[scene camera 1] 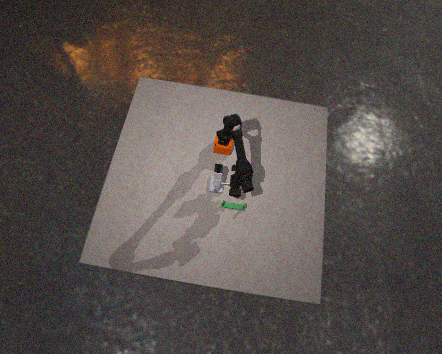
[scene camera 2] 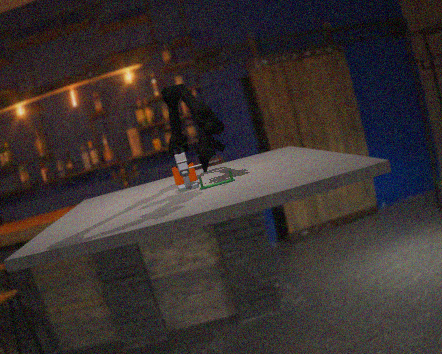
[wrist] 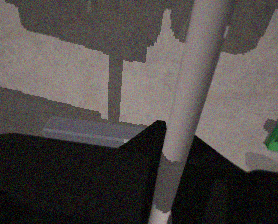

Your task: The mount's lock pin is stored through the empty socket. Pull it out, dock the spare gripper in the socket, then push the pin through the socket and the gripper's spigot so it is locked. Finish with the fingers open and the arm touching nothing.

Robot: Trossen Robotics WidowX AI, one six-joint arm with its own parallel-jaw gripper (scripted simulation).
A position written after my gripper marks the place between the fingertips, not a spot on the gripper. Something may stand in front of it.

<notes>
My gripper (wrist: 166, 130) carries a lock pin.
</notes>
